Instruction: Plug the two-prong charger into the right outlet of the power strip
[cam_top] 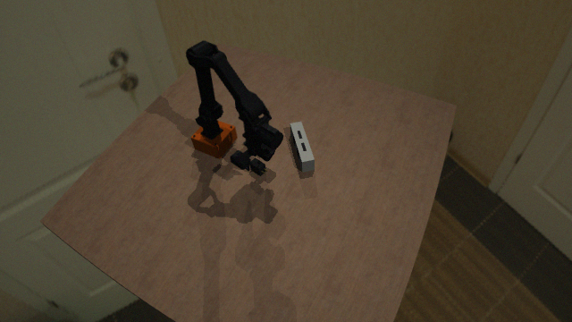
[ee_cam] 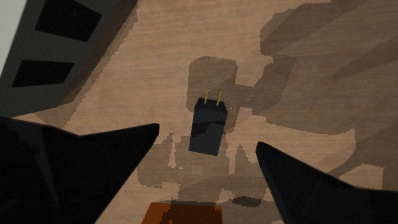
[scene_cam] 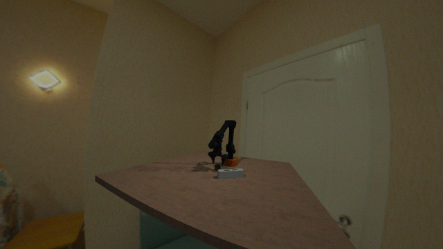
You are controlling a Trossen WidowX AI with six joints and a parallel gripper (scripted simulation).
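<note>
Now: gripper tip 2 cm short of the black two-prong charger and 3 cm above it.
</note>
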